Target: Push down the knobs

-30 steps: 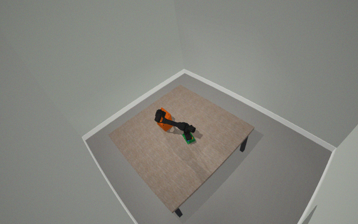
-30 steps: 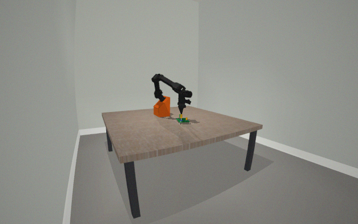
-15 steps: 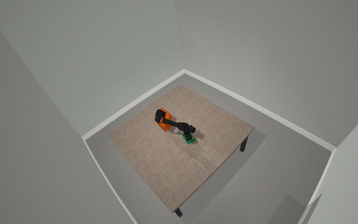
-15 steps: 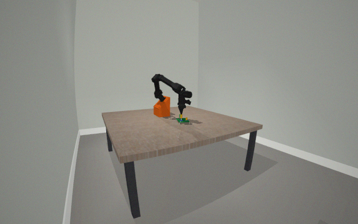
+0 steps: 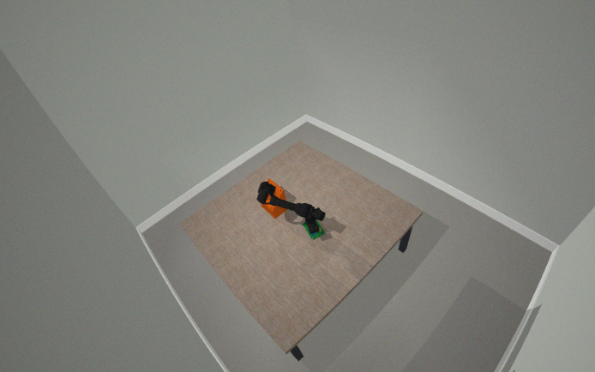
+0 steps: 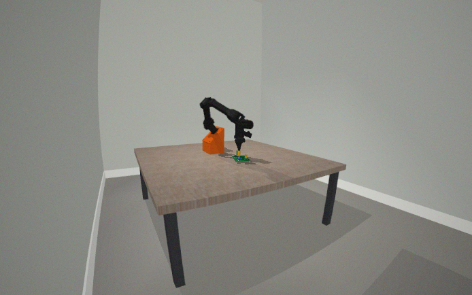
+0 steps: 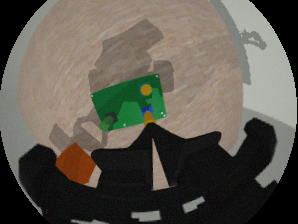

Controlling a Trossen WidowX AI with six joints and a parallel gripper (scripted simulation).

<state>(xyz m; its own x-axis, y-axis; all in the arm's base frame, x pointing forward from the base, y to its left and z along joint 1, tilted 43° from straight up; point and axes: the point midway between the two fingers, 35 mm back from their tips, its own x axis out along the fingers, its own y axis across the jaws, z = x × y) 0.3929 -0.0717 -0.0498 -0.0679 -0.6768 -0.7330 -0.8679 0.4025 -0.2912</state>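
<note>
The knob lies 2 cm below my gripper tip.
</note>
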